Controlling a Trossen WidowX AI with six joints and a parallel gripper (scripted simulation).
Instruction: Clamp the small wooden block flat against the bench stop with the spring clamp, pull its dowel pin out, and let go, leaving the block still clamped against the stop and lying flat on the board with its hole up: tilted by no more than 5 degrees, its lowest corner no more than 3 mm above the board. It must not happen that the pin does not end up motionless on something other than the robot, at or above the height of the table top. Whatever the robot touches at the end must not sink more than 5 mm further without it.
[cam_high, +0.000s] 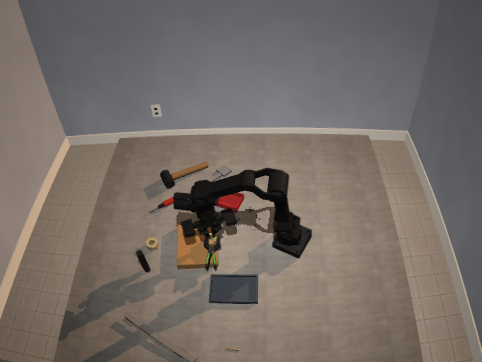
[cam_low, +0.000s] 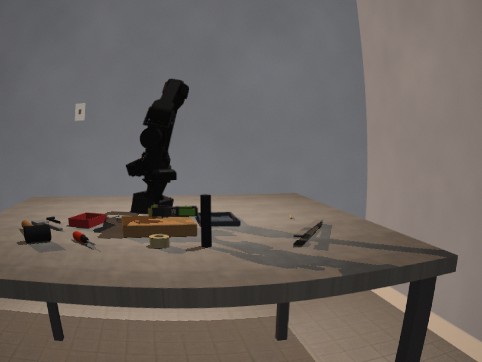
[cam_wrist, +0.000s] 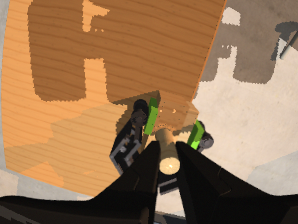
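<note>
The dowel pin is 4 cm below my hand. From my hand the other things lie so: wooden board (9 cm below, 6 cm ahead, 1 cm to the left); bench stop (6 cm below, 1 cm to the right, 1 cm behind); small wooden block (6 cm below).
</note>
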